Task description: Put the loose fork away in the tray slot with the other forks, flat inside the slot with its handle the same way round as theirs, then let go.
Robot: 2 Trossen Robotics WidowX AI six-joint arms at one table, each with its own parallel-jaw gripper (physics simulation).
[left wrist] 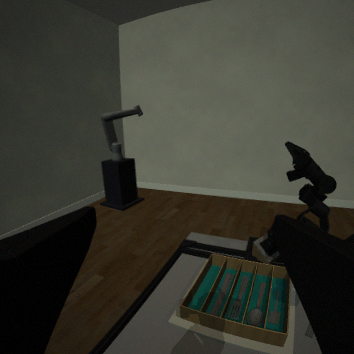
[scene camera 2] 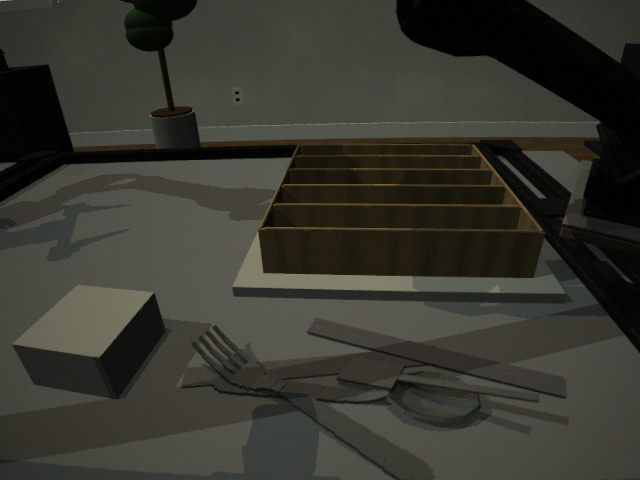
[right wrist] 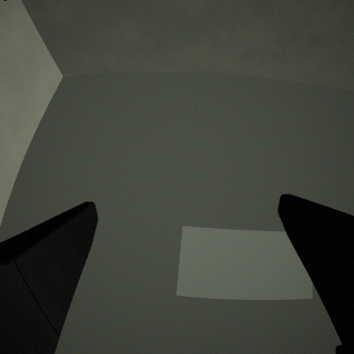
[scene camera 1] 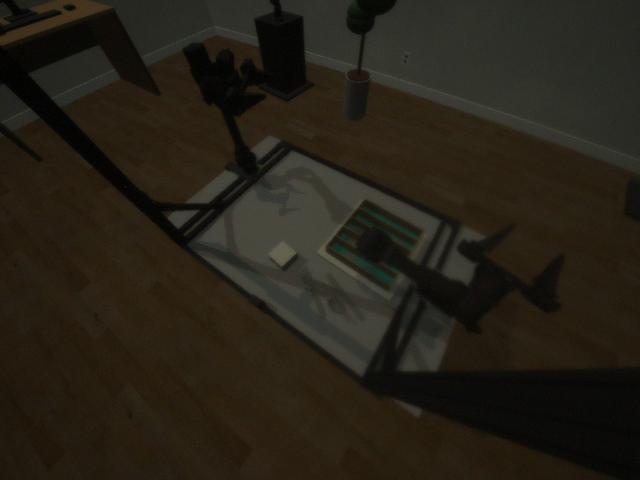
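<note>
The loose fork (scene camera 1: 312, 289) (scene camera 2: 361, 434) lies on the table in front of the tray, across a knife (scene camera 2: 336, 391), its tines at the left in scene camera 2. The wooden tray (scene camera 1: 356, 271) (scene camera 2: 398, 253) (left wrist: 230, 325) has several slots. In the left wrist view a tray fork (left wrist: 235, 309) lies in the middle slot, tines toward the near wall, handle away. My left gripper (scene camera 1: 266, 85) (left wrist: 186, 220) is open and empty, raised at the back left. My right gripper (scene camera 1: 538, 240) (right wrist: 189, 207) is open and empty, raised at the right, away from the fork.
A pale block (scene camera 1: 282, 254) (scene camera 2: 87, 320) stands left of the fork. A spatula (scene camera 2: 369, 373), a spoon (scene camera 2: 434, 405) and a long flat piece (scene camera 2: 439, 356) lie around its handle. A pale board (scene camera 2: 320, 284) is under the tray. A dark frame (scene camera 1: 325, 346) borders the table.
</note>
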